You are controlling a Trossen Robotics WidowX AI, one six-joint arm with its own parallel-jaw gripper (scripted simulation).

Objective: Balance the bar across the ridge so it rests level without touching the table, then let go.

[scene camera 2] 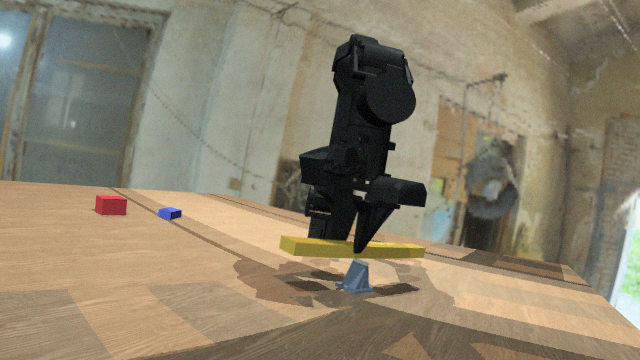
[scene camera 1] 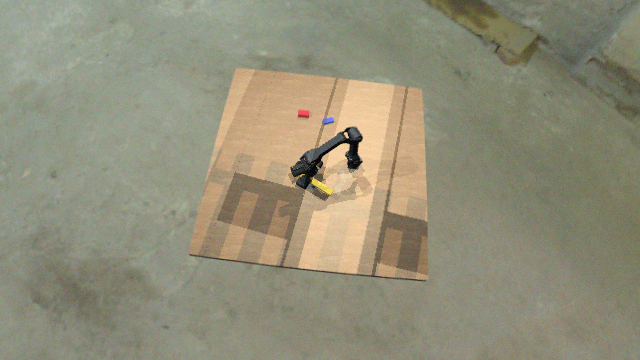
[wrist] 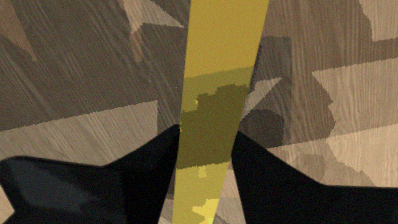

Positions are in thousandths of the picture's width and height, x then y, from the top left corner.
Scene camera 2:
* gripper: 545,693
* yellow bar: 463,685, held by the gripper
